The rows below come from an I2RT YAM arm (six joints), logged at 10 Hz.
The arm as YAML. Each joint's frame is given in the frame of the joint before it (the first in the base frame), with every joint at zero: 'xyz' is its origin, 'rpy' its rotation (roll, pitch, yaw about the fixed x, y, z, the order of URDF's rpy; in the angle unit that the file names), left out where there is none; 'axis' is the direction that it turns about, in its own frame. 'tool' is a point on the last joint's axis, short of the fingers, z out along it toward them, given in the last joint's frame.
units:
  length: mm
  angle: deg
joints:
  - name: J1
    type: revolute
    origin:
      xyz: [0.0, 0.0, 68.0]
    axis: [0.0, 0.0, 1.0]
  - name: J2
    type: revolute
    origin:
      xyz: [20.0, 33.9, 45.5]
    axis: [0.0, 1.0, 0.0]
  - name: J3
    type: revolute
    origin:
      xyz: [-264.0, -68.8, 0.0]
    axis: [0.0, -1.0, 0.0]
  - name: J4
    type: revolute
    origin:
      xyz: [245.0, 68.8, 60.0]
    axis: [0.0, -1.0, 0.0]
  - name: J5
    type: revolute
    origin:
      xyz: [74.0, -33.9, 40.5]
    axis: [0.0, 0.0, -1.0]
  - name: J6
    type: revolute
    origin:
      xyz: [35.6, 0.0, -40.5]
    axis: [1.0, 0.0, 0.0]
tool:
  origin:
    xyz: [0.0, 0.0, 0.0]
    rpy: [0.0, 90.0, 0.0]
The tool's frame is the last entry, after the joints.
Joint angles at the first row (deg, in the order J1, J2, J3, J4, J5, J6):
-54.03, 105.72, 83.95, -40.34, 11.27, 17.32
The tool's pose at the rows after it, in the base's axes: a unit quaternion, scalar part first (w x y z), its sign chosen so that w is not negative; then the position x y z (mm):
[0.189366, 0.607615, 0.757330, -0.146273, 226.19, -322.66, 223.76]
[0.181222, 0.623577, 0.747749, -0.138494, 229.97, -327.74, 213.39]
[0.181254, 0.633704, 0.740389, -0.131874, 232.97, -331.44, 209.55]
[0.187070, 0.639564, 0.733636, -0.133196, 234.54, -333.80, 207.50]
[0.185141, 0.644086, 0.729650, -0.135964, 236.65, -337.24, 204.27]
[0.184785, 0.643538, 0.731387, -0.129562, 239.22, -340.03, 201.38]
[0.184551, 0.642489, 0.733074, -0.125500, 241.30, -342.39, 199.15]
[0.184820, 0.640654, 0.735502, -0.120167, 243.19, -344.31, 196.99]
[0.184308, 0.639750, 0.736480, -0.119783, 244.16, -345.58, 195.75]
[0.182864, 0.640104, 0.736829, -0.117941, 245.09, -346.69, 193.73]
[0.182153, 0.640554, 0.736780, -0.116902, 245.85, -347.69, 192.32]
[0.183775, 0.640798, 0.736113, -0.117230, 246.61, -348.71, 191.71]
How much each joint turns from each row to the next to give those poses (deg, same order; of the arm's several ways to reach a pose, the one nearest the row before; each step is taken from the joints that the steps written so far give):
-0.02, 1.46, -0.54, 0.00, -1.08, 3.76
0.00, 2.25, 0.87, 0.00, -0.13, 2.33
0.00, 1.30, 0.96, 0.00, -0.42, 1.59
0.00, 0.50, 0.09, 1.03, 0.20, 0.94
0.00, 1.08, 0.78, 0.11, 0.50, 0.62
0.00, 1.02, 0.83, -0.05, -0.72, -0.01
0.00, 0.83, 0.70, -0.01, -0.49, -0.10
0.00, 0.71, 0.56, 0.04, -0.66, -0.20
0.00, 0.43, 0.34, 0.02, -0.06, -0.14
0.00, 0.48, 0.29, -0.02, -0.16, 0.06
-0.01, 0.39, 0.26, 0.01, -0.08, 0.06
0.01, 0.24, 0.18, 0.25, 0.00, 0.06

